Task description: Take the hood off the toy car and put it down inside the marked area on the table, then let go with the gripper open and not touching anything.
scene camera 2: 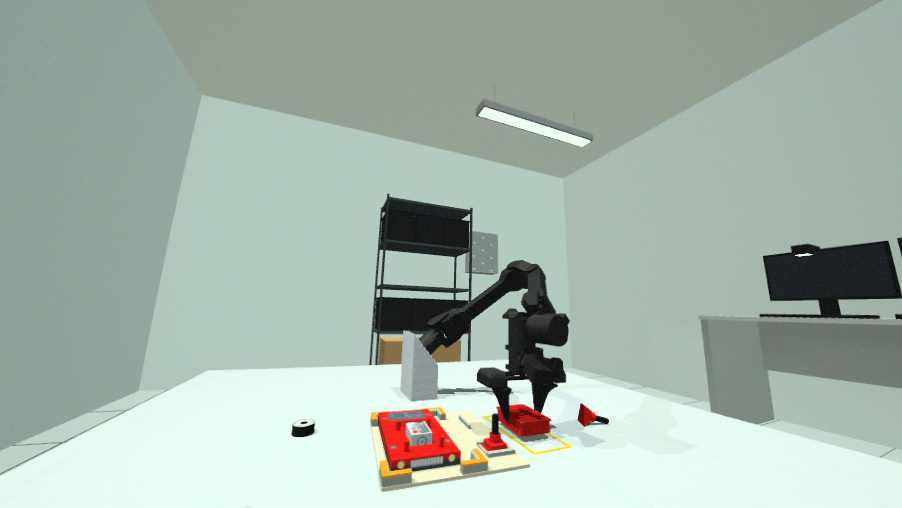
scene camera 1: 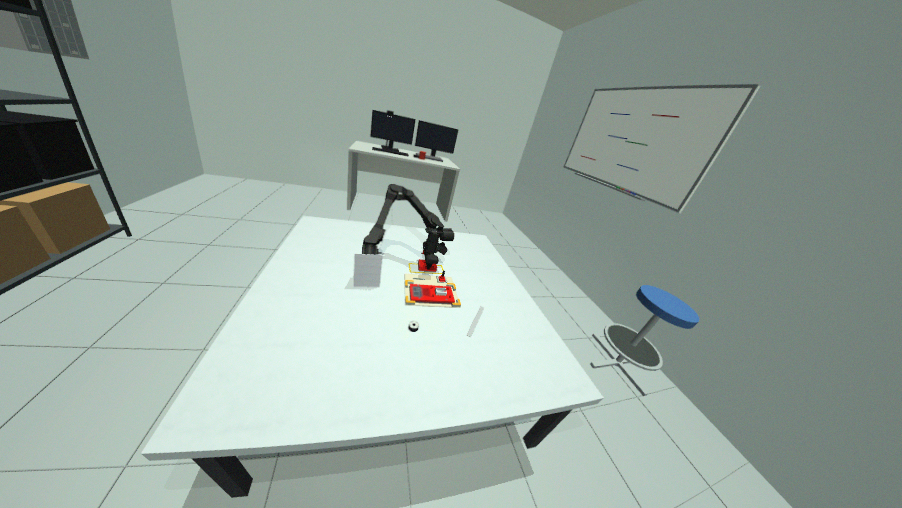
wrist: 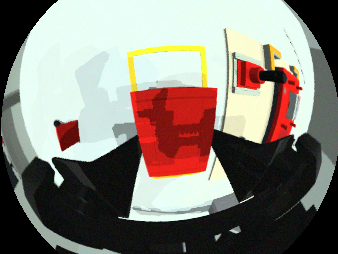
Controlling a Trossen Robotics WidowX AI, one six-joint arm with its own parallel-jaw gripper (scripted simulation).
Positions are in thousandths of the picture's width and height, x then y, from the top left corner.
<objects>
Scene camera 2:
gripper: 579, 826
hood: 580, 828, held by the gripper
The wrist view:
gripper: 519, 533
hood: 516, 494
</objects>
